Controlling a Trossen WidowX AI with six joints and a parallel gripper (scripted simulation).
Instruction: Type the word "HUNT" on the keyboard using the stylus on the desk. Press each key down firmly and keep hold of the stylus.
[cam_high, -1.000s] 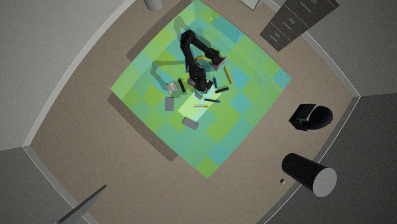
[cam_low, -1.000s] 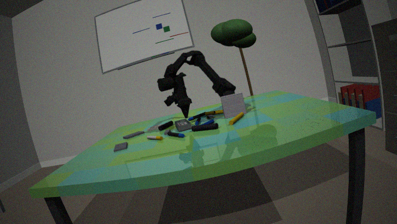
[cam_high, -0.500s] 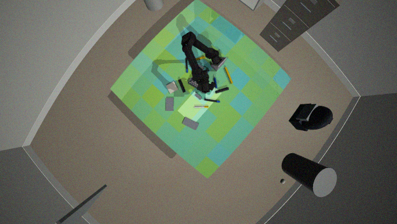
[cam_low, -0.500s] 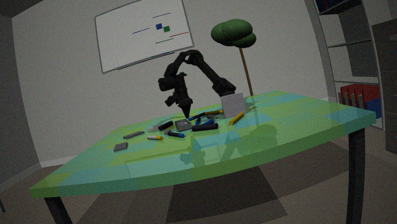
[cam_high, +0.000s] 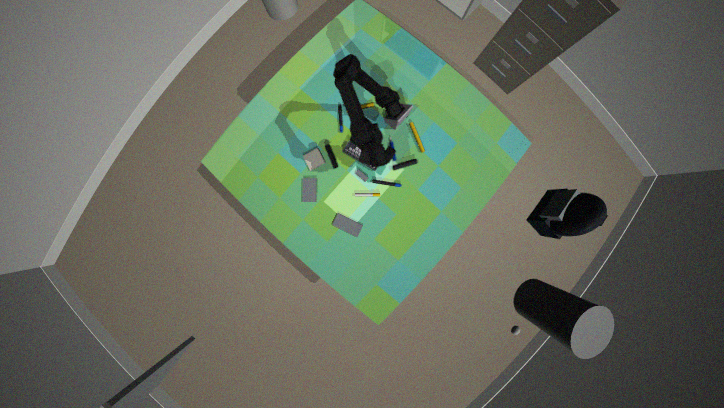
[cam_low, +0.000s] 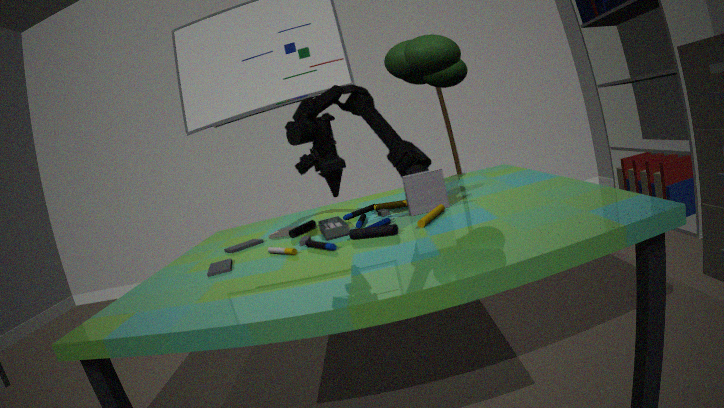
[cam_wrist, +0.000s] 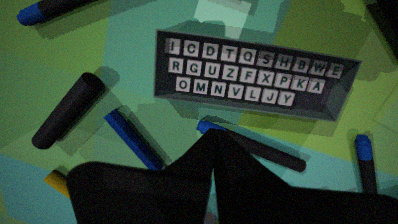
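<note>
The stylus is 110 mm behind my gripper tip, 90 mm below it and 40 mm to the left of it. Also, from my gripper tip: beige block 200 mm to the right, 200 mm ahead, 90 mm below; then yellow marker 150 mm ahead, 120 mm to the left, 90 mm below.
</note>
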